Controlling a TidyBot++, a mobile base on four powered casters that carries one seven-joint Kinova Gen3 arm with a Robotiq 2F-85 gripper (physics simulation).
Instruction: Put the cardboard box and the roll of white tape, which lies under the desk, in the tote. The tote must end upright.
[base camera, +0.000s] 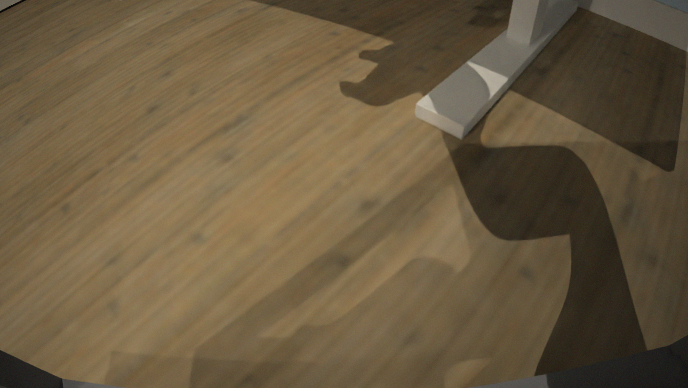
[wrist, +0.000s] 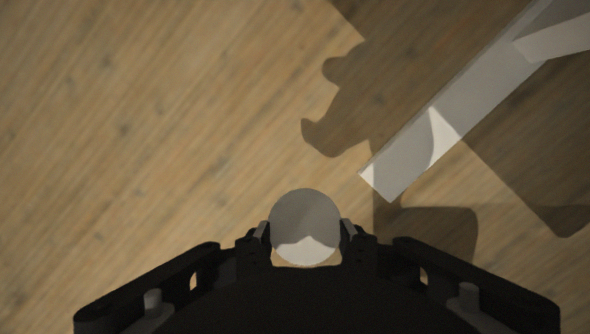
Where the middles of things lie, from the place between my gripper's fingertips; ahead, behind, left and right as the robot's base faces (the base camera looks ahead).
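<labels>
My hand is now right at the roll of white tape (wrist: 304, 223).
</labels>
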